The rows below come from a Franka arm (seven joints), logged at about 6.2 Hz.
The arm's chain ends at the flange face. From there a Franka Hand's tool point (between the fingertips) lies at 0.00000 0.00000 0.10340 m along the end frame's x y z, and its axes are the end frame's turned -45 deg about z.
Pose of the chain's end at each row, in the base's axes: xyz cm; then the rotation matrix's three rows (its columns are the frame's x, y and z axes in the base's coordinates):
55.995 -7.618 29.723; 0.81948 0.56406 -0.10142; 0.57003 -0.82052 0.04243; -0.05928 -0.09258 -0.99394
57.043 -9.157 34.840; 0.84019 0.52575 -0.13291; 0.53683 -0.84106 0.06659; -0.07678 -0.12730 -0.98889
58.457 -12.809 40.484; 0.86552 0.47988 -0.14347; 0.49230 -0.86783 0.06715; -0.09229 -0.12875 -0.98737
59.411 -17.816 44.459; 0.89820 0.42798 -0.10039; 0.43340 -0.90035 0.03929; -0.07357 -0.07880 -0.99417
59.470 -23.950 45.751; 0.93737 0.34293 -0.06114; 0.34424 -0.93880 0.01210; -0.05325 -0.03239 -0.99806
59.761 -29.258 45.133; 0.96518 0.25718 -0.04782; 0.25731 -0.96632 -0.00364; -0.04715 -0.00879 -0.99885
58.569 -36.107 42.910; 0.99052 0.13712 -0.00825; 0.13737 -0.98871 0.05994; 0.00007 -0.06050 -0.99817
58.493 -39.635 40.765; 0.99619 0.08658 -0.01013; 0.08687 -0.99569 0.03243; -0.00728 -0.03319 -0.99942
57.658 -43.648 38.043; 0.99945 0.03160 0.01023; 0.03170 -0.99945 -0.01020; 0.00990 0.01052 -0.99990
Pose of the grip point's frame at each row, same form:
54.946 -7.179 19.446; 0.18061 0.97831 -0.10142; 0.98327 -0.17712 0.04243; 0.02355 -0.10738 -0.99394
55.669 -8.468 24.615; 0.22234 0.96587 -0.13291; 0.97432 -0.21512 0.06659; 0.03572 -0.14431 -0.98889
56.974 -12.115 30.275; 0.27269 0.95134 -0.14347; 0.96176 -0.26554 0.06715; 0.02578 -0.15630 -0.98737
58.373 -17.410 34.179; 0.33250 0.93775 -0.10039; 0.94310 -0.33018 0.03929; 0.00370 -0.10774 -0.99417
58.838 -23.825 35.431; 0.42033 0.90531 -0.06114; 0.90725 -0.42042 0.01210; -0.01475 -0.06056 -0.99806
59.267 -29.296 34.805; 0.50063 0.86434 -0.04782; 0.86524 -0.50135 -0.00364; -0.02712 -0.03956 -0.99885
58.484 -35.487 32.589; 0.60344 0.79736 -0.00825; 0.79626 -0.60199 0.05994; 0.04283 -0.04273 -0.99817
58.388 -39.300 30.431; 0.64319 0.76563 -0.01013; 0.76549 -0.64263 0.03243; 0.01832 -0.02862 -0.99942
57.764 -43.753 27.704; 0.68437 0.72906 0.01023; 0.72913 -0.68430 -0.01020; -0.00044 0.01444 -0.99990

